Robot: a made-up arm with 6 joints. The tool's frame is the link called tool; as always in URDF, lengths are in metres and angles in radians. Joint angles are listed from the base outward.
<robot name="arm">
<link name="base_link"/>
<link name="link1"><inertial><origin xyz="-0.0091 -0.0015 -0.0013"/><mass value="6.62"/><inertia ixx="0.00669" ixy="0" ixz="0" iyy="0.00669" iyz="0" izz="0.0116"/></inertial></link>
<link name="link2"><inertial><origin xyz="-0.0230 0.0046 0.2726"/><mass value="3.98"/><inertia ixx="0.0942" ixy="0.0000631" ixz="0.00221" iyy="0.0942" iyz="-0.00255" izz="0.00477"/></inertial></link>
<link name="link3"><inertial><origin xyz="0.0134 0.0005 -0.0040"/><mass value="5.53"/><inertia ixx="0.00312" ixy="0" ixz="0" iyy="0.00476" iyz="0" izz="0.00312"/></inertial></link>
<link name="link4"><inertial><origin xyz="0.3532 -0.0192 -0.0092"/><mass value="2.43"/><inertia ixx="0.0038" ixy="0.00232" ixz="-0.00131" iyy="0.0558" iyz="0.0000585" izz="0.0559"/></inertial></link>
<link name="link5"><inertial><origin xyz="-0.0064 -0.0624 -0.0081"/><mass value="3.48"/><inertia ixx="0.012" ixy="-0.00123" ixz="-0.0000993" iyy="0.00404" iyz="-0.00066" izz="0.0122"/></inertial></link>
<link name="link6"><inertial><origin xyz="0.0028 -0.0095 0.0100"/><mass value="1.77"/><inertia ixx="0.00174" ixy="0" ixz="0" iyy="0.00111" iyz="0" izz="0.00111"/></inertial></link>
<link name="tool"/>
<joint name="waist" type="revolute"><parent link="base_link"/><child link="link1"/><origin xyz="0.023 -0.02 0.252" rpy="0 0 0"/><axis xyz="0 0 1"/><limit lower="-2.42" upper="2.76"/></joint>
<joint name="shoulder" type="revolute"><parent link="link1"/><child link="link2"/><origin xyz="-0.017 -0.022 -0.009" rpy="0 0 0"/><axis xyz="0 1 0"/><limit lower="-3.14" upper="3.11"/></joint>
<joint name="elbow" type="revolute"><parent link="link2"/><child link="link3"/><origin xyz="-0.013 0.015 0.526" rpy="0 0 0"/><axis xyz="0 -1 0"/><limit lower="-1.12" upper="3.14"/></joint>
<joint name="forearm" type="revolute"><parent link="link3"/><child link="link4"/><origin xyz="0.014 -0.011 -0.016" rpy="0 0 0"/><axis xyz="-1 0 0"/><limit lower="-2.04" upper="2.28"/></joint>
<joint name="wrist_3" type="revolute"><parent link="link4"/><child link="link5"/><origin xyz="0.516 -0.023 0.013" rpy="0 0 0"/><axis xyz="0 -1 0"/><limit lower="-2.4" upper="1.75"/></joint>
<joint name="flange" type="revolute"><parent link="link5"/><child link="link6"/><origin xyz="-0.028 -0.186 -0.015" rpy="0 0 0"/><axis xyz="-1 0 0"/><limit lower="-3.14" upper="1.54"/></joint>
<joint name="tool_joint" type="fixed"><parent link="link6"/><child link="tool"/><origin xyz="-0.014 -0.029 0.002" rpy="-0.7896 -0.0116 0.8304"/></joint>
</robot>
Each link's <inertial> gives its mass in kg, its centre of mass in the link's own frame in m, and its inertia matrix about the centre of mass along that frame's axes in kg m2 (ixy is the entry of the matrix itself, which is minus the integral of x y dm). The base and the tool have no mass. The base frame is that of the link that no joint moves.
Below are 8 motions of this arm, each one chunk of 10 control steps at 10 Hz.
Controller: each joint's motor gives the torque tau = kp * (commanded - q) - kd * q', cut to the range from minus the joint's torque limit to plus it. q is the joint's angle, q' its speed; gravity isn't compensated. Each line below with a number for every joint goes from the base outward.
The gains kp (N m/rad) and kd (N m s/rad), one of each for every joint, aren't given. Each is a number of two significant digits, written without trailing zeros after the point. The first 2 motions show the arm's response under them.
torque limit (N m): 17 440 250 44 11 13
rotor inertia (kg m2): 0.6 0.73 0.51 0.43 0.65 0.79
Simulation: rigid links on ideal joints. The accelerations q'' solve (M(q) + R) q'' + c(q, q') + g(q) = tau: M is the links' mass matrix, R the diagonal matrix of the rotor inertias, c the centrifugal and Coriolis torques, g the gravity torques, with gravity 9.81 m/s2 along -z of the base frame. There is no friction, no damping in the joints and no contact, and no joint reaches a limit. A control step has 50 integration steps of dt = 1/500 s. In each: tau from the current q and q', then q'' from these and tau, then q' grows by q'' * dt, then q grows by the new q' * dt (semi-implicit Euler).
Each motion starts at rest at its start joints. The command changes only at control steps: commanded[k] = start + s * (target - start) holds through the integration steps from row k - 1 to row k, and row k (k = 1, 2, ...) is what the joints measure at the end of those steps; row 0 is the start. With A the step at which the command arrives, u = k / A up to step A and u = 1 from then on. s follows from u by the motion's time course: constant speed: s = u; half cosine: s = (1 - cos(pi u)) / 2; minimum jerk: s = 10 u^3 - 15 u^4 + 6 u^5; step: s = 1 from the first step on.
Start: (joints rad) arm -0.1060 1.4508 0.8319 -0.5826 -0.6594 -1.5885
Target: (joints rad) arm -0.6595 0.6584 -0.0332 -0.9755 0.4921 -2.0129
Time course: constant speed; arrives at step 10
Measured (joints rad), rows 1 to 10:
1: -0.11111 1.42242 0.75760 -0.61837 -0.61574 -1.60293
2: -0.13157 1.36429 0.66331 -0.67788 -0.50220 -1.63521
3: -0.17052 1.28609 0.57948 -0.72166 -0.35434 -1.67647
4: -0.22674 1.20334 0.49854 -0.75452 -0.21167 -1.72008
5: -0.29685 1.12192 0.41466 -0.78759 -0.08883 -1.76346
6: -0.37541 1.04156 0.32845 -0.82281 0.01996 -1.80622
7: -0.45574 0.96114 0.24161 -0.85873 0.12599 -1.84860
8: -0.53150 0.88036 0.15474 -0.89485 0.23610 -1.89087
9: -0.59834 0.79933 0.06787 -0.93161 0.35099 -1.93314
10: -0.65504 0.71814 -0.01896 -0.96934 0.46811 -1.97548
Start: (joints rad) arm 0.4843 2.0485 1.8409 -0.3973 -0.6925 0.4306
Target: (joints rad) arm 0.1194 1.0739 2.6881 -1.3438 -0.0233 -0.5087
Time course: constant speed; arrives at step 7
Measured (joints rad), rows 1 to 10:
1: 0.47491 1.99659 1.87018 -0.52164 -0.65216 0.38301
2: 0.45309 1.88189 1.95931 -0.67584 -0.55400 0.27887
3: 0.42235 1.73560 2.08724 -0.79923 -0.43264 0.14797
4: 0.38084 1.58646 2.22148 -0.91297 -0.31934 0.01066
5: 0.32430 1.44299 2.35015 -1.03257 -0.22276 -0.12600
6: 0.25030 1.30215 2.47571 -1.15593 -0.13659 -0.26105
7: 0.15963 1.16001 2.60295 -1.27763 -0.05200 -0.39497
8: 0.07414 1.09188 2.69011 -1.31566 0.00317 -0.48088
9: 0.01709 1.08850 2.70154 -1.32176 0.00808 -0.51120
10: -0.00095 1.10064 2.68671 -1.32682 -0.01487 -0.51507
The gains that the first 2 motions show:
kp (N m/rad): 170 2400 760 130 62 95
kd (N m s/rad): 22 200 72 14 5 13
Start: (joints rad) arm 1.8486 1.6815 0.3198 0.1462 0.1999 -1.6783
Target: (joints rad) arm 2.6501 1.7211 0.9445 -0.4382 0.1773 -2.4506
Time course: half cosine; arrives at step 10
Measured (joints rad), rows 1 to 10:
1: 1.85275 1.70446 0.32856 0.13804 0.20345 -1.68493
2: 1.86692 1.72026 0.35109 0.09685 0.21186 -1.71226
3: 1.89993 1.72644 0.40573 0.03879 0.21673 -1.76897
4: 1.95719 1.73069 0.48392 -0.03140 0.21478 -1.85422
5: 2.03921 1.73585 0.57461 -0.11372 0.20861 -1.96078
6: 2.14392 1.74166 0.66872 -0.20201 0.20215 -2.07806
7: 2.26893 1.74712 0.75776 -0.28690 0.19755 -2.19426
8: 2.40867 1.75146 0.83347 -0.35990 0.19496 -2.29784
9: 2.54760 1.75441 0.88804 -0.41523 0.19377 -2.37872
10: 2.66852 1.75623 0.91518 -0.44818 0.19345 -2.42892

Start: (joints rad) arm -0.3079 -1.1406 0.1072 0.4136 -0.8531 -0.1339
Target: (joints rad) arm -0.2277 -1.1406 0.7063 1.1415 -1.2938 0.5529
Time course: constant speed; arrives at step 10
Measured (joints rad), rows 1 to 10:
1: -0.30142 -1.15548 0.13188 0.43616 -0.86507 -0.11053
2: -0.29207 -1.16521 0.18940 0.49955 -0.90068 -0.05877
3: -0.28462 -1.16919 0.25324 0.57822 -0.95352 0.00754
4: -0.27889 -1.17098 0.31692 0.65650 -1.00927 0.07795
5: -0.27349 -1.17218 0.38022 0.73290 -1.05920 0.14825
6: -0.26753 -1.17331 0.44350 0.80839 -1.10279 0.21768
7: -0.26072 -1.17448 0.50682 0.88336 -1.14371 0.28656
8: -0.25315 -1.17565 0.57011 0.95783 -1.18527 0.35523
9: -0.24506 -1.17679 0.63330 1.03175 -1.22859 0.42385
10: -0.23669 -1.17787 0.69636 1.10511 -1.27308 0.49248

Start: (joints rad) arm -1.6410 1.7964 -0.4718 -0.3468 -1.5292 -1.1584
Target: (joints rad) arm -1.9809 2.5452 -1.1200 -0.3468 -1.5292 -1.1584
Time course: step
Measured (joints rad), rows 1 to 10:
1: -1.58648 2.23643 -0.73686 -0.19540 -1.54042 -1.15924
2: -1.70190 2.49792 -0.99231 -0.26551 -1.56591 -1.15607
3: -1.89000 2.54116 -1.07133 -0.32681 -1.56025 -1.15617
4: -1.98147 2.54977 -1.08011 -0.31821 -1.54090 -1.15766
5: -2.00160 2.55143 -1.07857 -0.30231 -1.52800 -1.15883
6: -1.99518 2.55159 -1.07851 -0.29693 -1.52578 -1.15943
7: -1.98605 2.55155 -1.07923 -0.29700 -1.52945 -1.15966
8: -1.98116 2.55154 -1.07964 -0.29774 -1.53339 -1.15971
9: -1.97989 2.55155 -1.07971 -0.29794 -1.53500 -1.15970
10: -1.98015 2.55156 -1.07965 -0.29786 -1.53457 -1.15968

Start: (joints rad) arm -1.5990 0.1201 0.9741 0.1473 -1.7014 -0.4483
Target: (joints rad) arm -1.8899 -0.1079 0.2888 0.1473 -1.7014 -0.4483
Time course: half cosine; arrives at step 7
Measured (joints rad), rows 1 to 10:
1: -1.60718 0.11714 0.93690 0.13595 -1.69755 -0.44884
2: -1.62550 0.09933 0.85239 0.11805 -1.69123 -0.44931
3: -1.66102 0.06161 0.73009 0.10811 -1.68787 -0.44934
4: -1.71541 0.01312 0.58624 0.10404 -1.68821 -0.44919
5: -1.77931 -0.03440 0.44432 0.10036 -1.69009 -0.44907
6: -1.83841 -0.07106 0.33094 0.09523 -1.69129 -0.44904
7: -1.87953 -0.08984 0.26884 0.09006 -1.69104 -0.44907
8: -1.89765 -0.09542 0.24923 0.08894 -1.69043 -0.44908
9: -1.89943 -0.09727 0.24492 0.09196 -1.69062 -0.44899
10: -1.89534 -0.09787 0.24423 0.09471 -1.69142 -0.44888

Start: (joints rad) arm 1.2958 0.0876 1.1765 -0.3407 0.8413 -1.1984
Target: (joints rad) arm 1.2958 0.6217 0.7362 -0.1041 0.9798 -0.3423
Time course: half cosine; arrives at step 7
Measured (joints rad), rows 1 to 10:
1: 1.28806 0.10628 1.15466 -0.33505 0.83946 -1.18316
2: 1.27972 0.16563 1.10626 -0.31334 0.84349 -1.12361
3: 1.27689 0.26505 1.02618 -0.27902 0.86402 -1.00620
4: 1.28108 0.38946 0.92269 -0.24520 0.89993 -0.84255
5: 1.29061 0.51301 0.81619 -0.21920 0.94094 -0.66250
6: 1.30191 0.60864 0.73018 -0.20256 0.97454 -0.50285
7: 1.31129 0.65692 0.68294 -0.19586 0.99202 -0.39587
8: 1.31613 0.66516 0.67412 -0.18750 0.99300 -0.34817
9: 1.31553 0.65977 0.68195 -0.17148 0.98547 -0.33693
10: 1.31043 0.65578 0.68803 -0.15955 0.97842 -0.33839

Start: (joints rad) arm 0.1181 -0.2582 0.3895 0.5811 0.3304 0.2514
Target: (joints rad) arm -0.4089 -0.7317 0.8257 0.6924 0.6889 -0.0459
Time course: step
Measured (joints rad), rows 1 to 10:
1: 0.20975 -0.45961 0.55418 0.53728 0.43626 0.17209
2: 0.23562 -0.70385 0.79068 0.65981 0.63930 0.04257
3: 0.14293 -0.78984 0.88450 0.74229 0.75413 -0.02955
4: -0.01775 -0.78669 0.87733 0.73704 0.75620 -0.05156
5: -0.22966 -0.76784 0.84994 0.71068 0.70817 -0.05226
6: -0.41539 -0.76048 0.83782 0.70435 0.66710 -0.04821
7: -0.54973 -0.75984 0.83592 0.70561 0.65399 -0.04531
8: -0.63279 -0.75971 0.83556 0.70709 0.66160 -0.04414
9: -0.66513 -0.75882 0.83439 0.70687 0.67414 -0.04390
10: -0.64611 -0.75808 0.83331 0.70595 0.68134 -0.04396

